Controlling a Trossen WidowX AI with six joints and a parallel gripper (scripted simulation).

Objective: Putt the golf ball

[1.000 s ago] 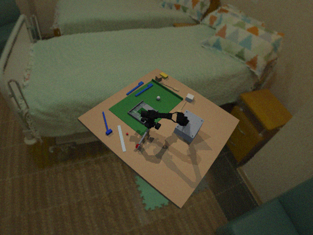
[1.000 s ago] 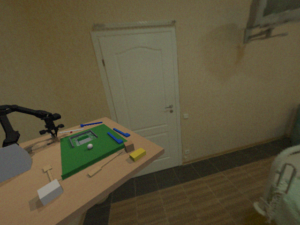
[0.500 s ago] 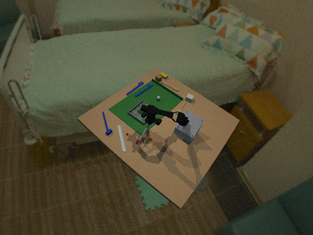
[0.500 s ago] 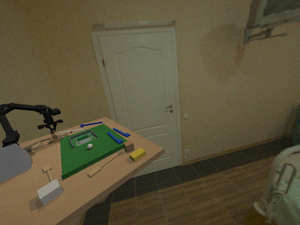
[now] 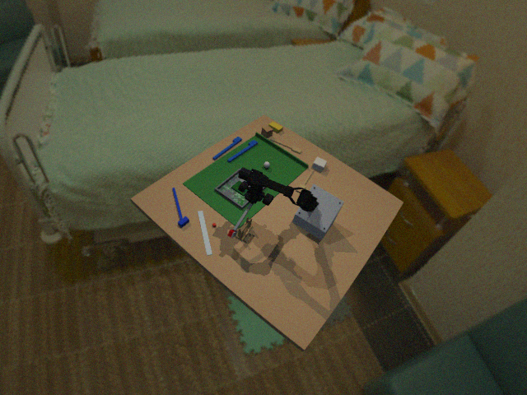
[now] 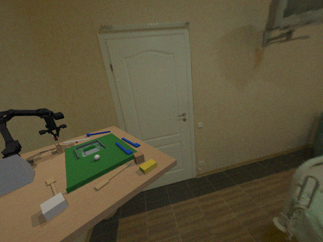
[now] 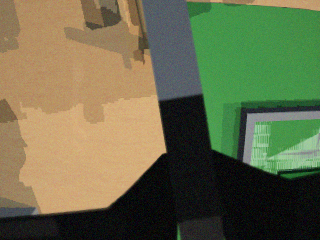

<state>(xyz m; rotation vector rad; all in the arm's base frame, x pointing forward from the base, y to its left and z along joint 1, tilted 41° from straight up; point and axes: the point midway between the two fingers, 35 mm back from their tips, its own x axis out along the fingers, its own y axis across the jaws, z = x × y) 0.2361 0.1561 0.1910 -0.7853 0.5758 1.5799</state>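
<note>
The red putter lies 20 mm behind my gripper tip and 100 mm to the left of it. From my gripper tip the other things lie so: white stick (130 mm ahead, 250 mm to the left, 160 mm below); then white golf ball (210 mm ahead, 420 mm to the right, 140 mm below); then small red ball (120 mm ahead, 180 mm to the left, 160 mm below).
</note>
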